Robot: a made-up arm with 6 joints. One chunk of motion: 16 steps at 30 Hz.
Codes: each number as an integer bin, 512 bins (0 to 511) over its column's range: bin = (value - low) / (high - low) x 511, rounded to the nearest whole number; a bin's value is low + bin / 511 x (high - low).
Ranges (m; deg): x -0.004..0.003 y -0.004..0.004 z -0.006..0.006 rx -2..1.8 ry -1..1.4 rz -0.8..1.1
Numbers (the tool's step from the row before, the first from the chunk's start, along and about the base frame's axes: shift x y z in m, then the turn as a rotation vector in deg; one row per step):
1: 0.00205 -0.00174 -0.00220 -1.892 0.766 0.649
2: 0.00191 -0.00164 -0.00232 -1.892 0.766 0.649
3: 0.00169 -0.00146 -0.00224 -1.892 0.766 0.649
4: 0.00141 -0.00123 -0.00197 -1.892 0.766 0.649
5: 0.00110 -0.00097 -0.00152 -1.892 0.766 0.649
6: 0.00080 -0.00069 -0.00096 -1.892 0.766 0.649
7: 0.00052 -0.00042 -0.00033 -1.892 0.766 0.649
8: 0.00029 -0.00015 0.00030 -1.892 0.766 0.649
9: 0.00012 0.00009 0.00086 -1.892 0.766 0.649
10: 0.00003 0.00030 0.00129 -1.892 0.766 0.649
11: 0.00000 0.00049 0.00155 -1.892 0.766 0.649
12: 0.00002 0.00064 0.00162 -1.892 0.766 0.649
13: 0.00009 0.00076 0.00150 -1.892 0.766 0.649
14: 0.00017 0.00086 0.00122 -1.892 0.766 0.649
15: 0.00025 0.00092 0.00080 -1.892 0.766 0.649
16: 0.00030 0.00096 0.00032 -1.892 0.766 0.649
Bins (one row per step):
1: 442 144 162 15 376 390
2: 431 151 157 15 376 390
3: 415 162 160 15 376 390
4: 395 177 172 15 376 390
5: 372 194 191 15 376 390
6: 350 211 215 15 376 390
7: 330 229 241 15 376 390
8: 313 246 268 15 376 390
9: 301 261 292 15 376 390
10: 294 275 310 15 376 390
11: 292 287 322 15 376 390
12: 293 296 324 15 376 390
13: 299 304 319 15 376 390
14: 304 310 307 15 376 390
15: 310 314 290 15 376 390
16: 314 317 269 15 376 390

